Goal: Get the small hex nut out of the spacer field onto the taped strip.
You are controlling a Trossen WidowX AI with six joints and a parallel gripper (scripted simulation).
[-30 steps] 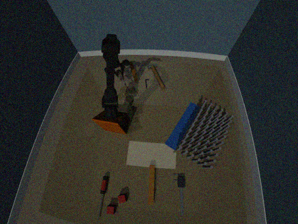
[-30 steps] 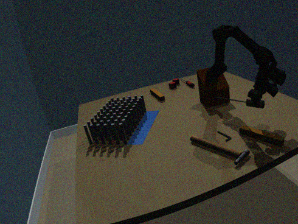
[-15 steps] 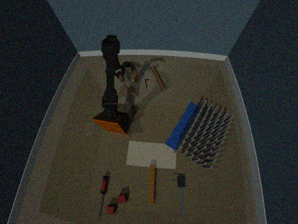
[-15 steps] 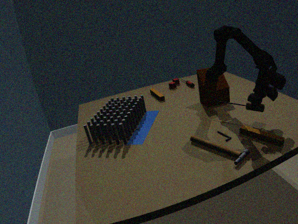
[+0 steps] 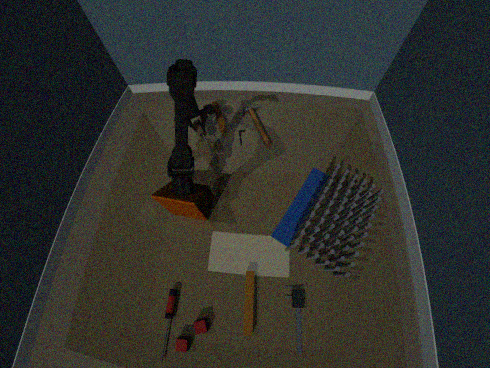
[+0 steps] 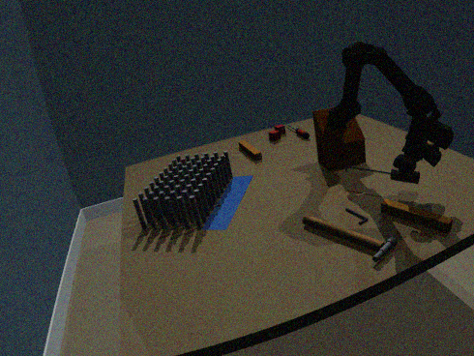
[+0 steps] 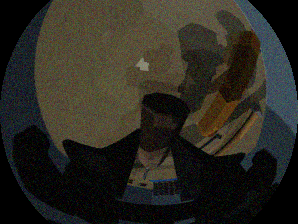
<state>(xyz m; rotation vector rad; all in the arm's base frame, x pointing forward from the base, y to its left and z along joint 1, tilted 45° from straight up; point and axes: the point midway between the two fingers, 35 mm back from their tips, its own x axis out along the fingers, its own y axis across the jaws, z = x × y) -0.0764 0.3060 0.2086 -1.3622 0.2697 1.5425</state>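
The hook tool lies 6 cm ahead of my gripper tip, 8 cm to the right of it and 1 cm above it. Round my gripper tip: blue taped strip 52 cm ahead, 26 cm to the right, 6 cm below; then hex key 19 cm ahead, 5 cm to the left, 5 cm below.
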